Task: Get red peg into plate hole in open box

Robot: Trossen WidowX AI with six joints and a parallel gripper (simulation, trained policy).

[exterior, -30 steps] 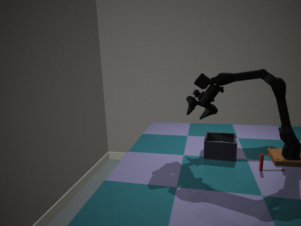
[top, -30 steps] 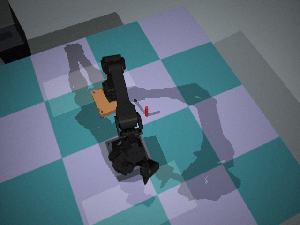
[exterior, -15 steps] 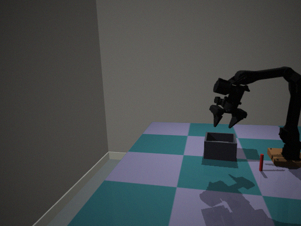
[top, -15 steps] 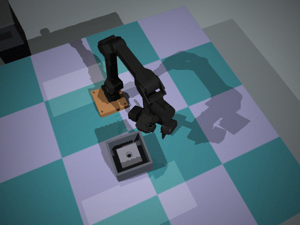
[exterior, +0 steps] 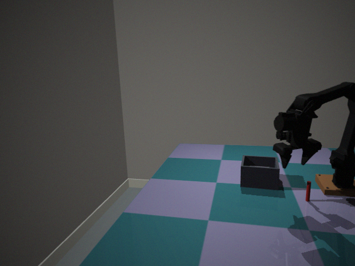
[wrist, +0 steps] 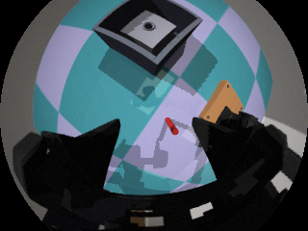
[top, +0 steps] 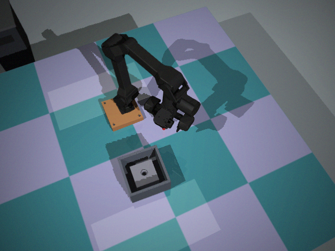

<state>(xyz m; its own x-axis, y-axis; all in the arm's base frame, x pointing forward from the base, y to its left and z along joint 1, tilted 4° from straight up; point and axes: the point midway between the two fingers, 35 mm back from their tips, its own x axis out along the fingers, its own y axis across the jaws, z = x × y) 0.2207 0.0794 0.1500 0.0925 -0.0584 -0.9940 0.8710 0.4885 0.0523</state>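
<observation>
Right now my gripper tip is 10 cm above the red peg, 6 cm past it and 2 cm to the right of it. Round my gripper tip: plate: 16 cm to the right, 10 cm ahead, 9 cm below; then dark grey box: 16 cm to the right, 11 cm below, 10 cm ahead.
</observation>
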